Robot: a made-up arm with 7 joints. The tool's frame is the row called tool.
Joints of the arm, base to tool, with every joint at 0 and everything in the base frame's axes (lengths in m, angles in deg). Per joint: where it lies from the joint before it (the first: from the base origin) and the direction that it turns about. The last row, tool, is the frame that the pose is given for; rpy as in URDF.
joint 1: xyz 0 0 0.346 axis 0 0 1
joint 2: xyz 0 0 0 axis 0 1 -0.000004
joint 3: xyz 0 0 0.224 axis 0 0 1
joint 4: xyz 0.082 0 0 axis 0 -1 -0.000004
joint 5: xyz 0.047 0 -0.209 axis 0 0.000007 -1
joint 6: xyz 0 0 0 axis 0 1 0.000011
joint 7: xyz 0.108 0 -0.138 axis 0 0.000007 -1
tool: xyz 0 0 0 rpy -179.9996 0 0
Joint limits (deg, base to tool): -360..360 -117.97..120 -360..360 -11..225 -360..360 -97..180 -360..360
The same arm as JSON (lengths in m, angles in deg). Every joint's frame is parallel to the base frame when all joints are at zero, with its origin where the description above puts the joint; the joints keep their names.
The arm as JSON. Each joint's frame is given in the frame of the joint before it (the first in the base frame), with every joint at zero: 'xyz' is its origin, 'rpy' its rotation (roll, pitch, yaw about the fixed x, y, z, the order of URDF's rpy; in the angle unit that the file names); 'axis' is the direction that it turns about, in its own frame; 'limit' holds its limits. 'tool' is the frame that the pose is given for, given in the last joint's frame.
{"units": {"length": "m", "angle": "deg"}, "joints": [
  {"name": "joint 1", "type": "revolute", "origin": {"xyz": [0.0, 0.0, 0.346], "rpy": [0.0, 0.0, 0.0]}, "axis": "+z", "limit": {"lower": -360.0, "upper": 360.0}},
  {"name": "joint 2", "type": "revolute", "origin": {"xyz": [0.0, 0.0, 0.0], "rpy": [0.0, 0.0, 0.0]}, "axis": "+y", "limit": {"lower": -117.97, "upper": 120.0}},
  {"name": "joint 3", "type": "revolute", "origin": {"xyz": [0.0, 0.0, 0.224], "rpy": [0.0, 0.0, 0.0]}, "axis": "+z", "limit": {"lower": -360.0, "upper": 360.0}},
  {"name": "joint 4", "type": "revolute", "origin": {"xyz": [0.082, 0.0, 0.0], "rpy": [0.0, 0.0, 0.0]}, "axis": "-y", "limit": {"lower": -11.0, "upper": 225.0}},
  {"name": "joint 5", "type": "revolute", "origin": {"xyz": [0.047, 0.0, -0.209], "rpy": [0.0, 0.0, 0.0]}, "axis": "-z", "limit": {"lower": -360.0, "upper": 360.0}},
  {"name": "joint 6", "type": "revolute", "origin": {"xyz": [0.0, 0.0, 0.0], "rpy": [0.0, 0.0, 0.0]}, "axis": "+y", "limit": {"lower": -97.0, "upper": 180.0}},
  {"name": "joint 7", "type": "revolute", "origin": {"xyz": [0.108, 0.0, -0.138], "rpy": [0.0, 0.0, 0.0]}, "axis": "-z", "limit": {"lower": -360.0, "upper": 360.0}}
], "tool": {"origin": {"xyz": [0.0, 0.0, 0.0], "rpy": [-180.0, 0.0, 0.0]}}}

